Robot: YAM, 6 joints.
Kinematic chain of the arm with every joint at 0, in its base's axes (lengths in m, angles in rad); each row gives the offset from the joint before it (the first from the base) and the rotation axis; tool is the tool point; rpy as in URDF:
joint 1: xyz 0 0 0.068 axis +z
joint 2: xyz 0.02 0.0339 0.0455 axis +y
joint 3: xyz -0.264 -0.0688 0 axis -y
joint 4: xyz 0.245 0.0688 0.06 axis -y
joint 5: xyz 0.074 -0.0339 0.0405 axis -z
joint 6: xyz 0.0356 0 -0.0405 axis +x
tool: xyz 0 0 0 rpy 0 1.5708 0
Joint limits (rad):
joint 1: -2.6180..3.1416
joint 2: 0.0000..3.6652
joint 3: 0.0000..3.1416
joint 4: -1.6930..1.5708
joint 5: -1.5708..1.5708
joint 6: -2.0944..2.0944
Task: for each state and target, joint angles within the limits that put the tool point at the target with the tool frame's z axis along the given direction. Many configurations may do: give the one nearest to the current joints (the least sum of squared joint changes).
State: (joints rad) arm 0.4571 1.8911 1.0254 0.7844 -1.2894 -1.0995
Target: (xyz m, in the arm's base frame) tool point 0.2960 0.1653 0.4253 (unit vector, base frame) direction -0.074 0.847 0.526
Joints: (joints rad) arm 0.4250 1.6583 1.2783 1.4590 -0.9312 -1.0995
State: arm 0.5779 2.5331 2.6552 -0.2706 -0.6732 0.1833
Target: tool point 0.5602 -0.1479 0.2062 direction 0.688 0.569 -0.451
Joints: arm -0.3041 2.7091 2.6622 -0.7011 -0.8462 0.1833
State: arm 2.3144 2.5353 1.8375 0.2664 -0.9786 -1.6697
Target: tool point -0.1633 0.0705 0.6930 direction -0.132 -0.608 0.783
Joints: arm 2.6153 1.8178 2.6685 0.9596 -0.6335 -1.6697
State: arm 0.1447 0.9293 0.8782 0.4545 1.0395 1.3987
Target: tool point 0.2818 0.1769 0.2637 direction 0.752 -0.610 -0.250
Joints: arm 0.6617 1.5978 1.1618 -0.4165 1.2324 1.3987
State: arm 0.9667 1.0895 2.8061 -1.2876 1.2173 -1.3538
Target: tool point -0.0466 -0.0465 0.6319 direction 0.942 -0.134 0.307
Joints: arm 0.4801 1.0960 2.6605 -1.1867 0.5872 -1.3538
